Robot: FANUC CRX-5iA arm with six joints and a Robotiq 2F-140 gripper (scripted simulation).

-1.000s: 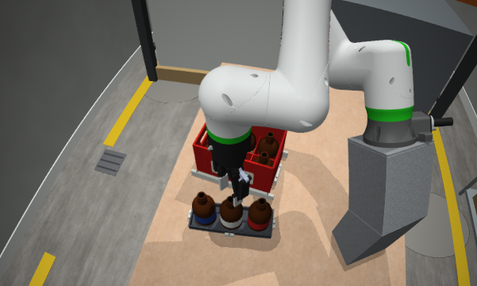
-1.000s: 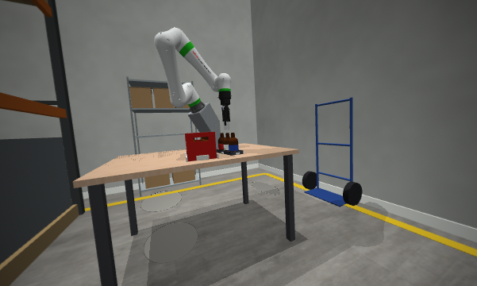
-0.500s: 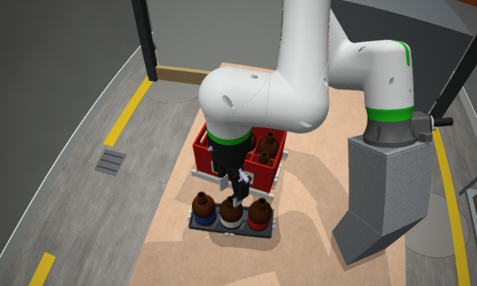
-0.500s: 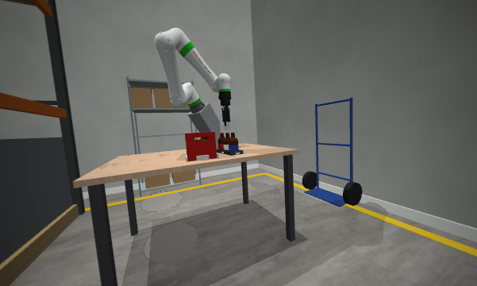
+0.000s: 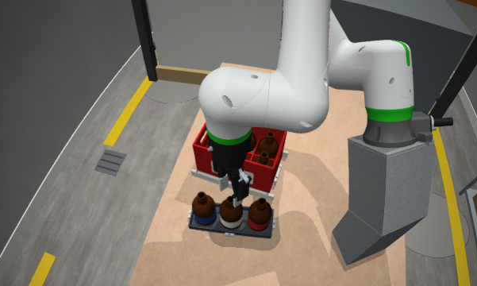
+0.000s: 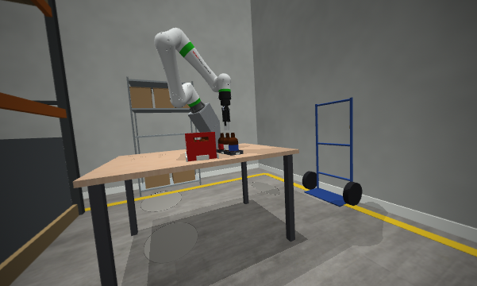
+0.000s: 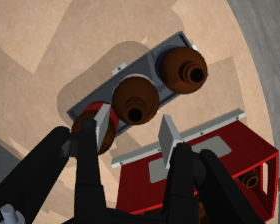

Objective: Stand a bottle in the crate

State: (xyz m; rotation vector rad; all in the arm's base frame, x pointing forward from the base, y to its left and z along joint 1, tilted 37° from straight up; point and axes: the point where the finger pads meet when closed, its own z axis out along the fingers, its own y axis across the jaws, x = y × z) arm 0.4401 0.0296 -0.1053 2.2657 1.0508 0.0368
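Now: the white-banded bottle 130 mm below my hand. Also, from my hand: red-labelled bottle: 90 mm behind, 130 mm below; then tray: 200 mm below; then crate: 230 mm to the right, 130 mm below.
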